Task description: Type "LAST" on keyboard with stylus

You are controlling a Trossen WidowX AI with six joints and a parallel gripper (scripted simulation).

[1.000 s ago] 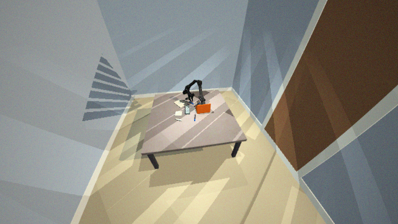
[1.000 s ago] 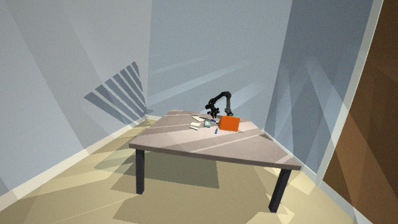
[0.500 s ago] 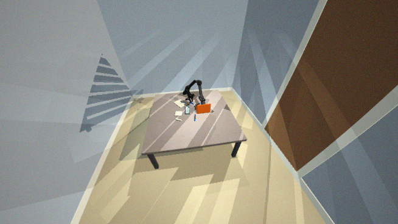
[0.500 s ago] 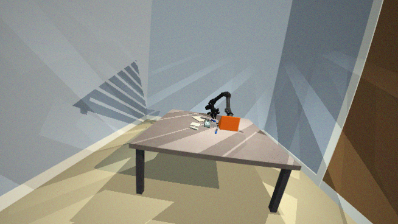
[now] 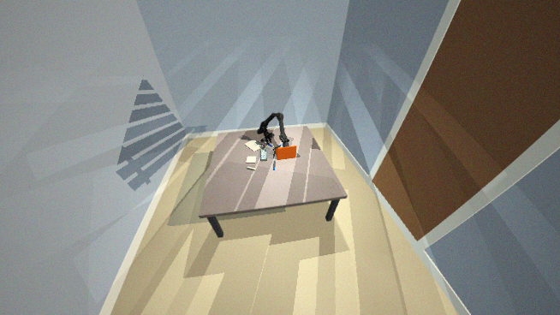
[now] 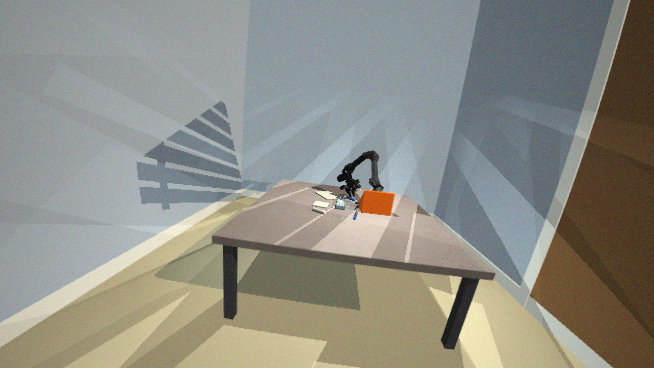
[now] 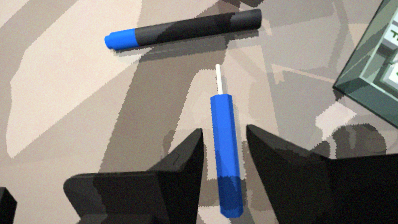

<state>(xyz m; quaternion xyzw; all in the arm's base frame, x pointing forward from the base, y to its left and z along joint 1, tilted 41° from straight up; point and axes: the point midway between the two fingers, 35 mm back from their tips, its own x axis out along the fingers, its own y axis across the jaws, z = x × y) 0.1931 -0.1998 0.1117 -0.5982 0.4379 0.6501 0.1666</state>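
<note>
Now: gripper tip 10 mm past the blue stylus, 10 mm to the right of it and 20 mm above it. Also, from my gripper tip: pale sheet (200 mm ahead, 20 mm to the right, 20 mm below).
</note>
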